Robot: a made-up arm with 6 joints.
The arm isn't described. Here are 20 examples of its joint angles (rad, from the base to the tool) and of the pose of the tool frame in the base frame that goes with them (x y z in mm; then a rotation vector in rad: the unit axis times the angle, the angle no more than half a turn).
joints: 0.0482 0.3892 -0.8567 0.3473 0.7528 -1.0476
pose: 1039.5 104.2 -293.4 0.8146 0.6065 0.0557
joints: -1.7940 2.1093 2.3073 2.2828 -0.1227 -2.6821
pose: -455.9 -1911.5 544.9 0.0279 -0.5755 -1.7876
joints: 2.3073 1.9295 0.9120 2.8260 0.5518 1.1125
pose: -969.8 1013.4 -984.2 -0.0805 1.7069 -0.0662
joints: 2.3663 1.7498 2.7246 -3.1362 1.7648 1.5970
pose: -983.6 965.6 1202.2 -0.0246 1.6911 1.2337
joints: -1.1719 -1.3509 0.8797 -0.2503 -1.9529 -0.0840
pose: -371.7 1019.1 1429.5 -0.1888 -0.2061 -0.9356
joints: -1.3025 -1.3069 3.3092 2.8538 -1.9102 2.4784
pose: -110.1 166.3 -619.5 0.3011 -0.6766 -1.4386
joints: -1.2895 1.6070 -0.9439 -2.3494 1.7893 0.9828
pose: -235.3 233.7 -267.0 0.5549 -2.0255 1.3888
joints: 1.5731 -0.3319 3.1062 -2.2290 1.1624 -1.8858
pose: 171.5 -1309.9 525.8 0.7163 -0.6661 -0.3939
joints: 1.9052 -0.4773 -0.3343 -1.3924 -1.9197 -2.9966
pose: -512.3 820.7 1161.1 -0.5059 2.0251 -1.5012
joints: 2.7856 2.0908 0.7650 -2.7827 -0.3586 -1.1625
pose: -1099.3 378.2 -1216.2 0.7099 1.9294 -1.1577
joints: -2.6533 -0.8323 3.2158 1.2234 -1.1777 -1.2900
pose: 830.4 669.3 -295.6 -1.9200 -1.8129 0.7427
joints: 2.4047 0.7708 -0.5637 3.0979 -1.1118 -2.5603
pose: -849.1 782.8 -391.7 -0.5350 -0.5709 2.3367
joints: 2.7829 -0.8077 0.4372 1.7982 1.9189 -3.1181
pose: -39.2 -212.2 1876.2 0.6096 -0.0719 -2.0421
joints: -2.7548 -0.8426 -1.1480 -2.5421 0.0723 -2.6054
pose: -1016.3 -403.7 463.3 0.1607 1.5149 -2.1815
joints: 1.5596 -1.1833 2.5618 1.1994 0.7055 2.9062
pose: -156.3 -1435.2 -349.6 0.0321 1.7172 -1.4175
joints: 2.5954 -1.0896 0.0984 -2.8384 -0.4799 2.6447
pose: 71.0 -80.6 2051.0 2.1290 -0.5144 2.0856
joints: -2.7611 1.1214 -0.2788 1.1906 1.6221 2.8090
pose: -896.5 -590.3 -499.9 -2.2048 2.1539 -0.3129
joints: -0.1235 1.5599 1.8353 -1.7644 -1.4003 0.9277
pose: 1829.6 -1.0 918.7 0.4891 0.0711 1.3533
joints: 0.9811 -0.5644 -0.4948 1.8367 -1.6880 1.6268
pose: 720.1 676.4 1158.0 2.8710 -1.0862 0.3934
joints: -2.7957 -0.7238 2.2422 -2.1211 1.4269 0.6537
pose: 1335.7 689.4 998.6 -1.1067 -1.9299 0.3636
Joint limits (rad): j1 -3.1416..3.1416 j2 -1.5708..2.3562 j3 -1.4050..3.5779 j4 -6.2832..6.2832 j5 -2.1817..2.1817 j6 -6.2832..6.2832
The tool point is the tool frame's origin. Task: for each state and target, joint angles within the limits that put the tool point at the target. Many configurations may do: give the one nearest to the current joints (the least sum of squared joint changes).
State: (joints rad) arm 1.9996 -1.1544 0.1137 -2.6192 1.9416 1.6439
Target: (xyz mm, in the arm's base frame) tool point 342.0 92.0 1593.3
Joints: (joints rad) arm 2.8979 -1.4161 0.0156 -2.2410 1.9043 1.6439
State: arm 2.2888 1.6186 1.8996 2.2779 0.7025 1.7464
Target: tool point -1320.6 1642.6 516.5
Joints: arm 2.2377 1.5522 1.5420 2.2497 0.1196 1.7464
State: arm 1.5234 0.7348 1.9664 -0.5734 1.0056 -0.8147
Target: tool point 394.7 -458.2 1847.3
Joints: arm 2.0522 0.4201 2.5242 -0.6840 1.2199 -0.8147
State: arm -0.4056 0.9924 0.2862 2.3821 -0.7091 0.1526
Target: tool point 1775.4 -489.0 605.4
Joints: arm -0.2087 0.6760 0.3212 2.3895 -0.7725 0.1526
